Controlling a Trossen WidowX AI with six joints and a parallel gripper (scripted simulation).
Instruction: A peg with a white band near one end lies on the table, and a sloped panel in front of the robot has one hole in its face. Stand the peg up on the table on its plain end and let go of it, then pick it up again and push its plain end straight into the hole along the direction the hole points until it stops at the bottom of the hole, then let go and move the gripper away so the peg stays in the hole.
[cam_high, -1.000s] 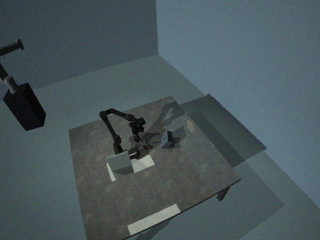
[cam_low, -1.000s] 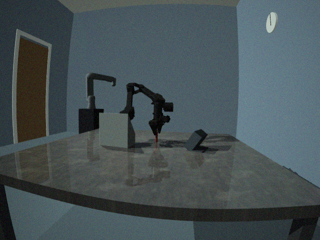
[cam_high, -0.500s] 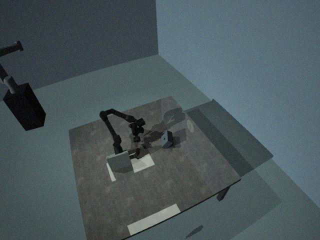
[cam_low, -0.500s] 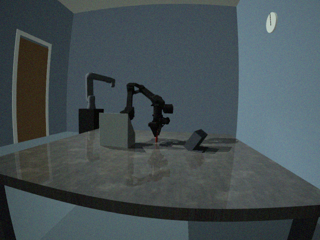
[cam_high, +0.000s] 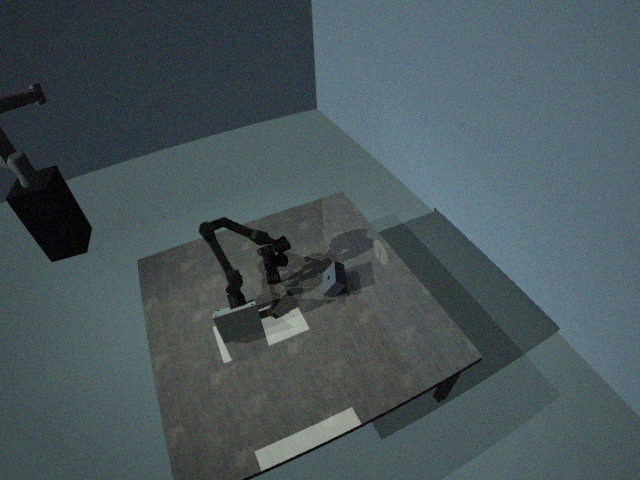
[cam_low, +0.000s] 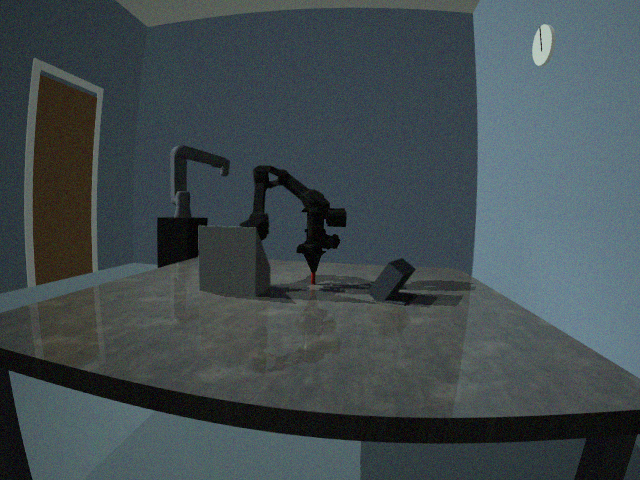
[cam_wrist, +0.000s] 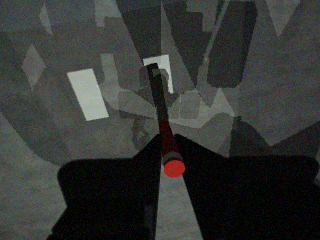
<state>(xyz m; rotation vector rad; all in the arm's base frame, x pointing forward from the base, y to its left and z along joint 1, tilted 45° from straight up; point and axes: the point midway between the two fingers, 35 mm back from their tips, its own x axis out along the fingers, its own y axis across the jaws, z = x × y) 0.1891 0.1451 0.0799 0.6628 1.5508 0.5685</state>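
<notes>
The sloped panel is 27 cm ahead of my gripper tip, 12 cm to the right of it and 1 cm above it. From my gripper tip the other things lie so: red peg (2 cm above).
</notes>
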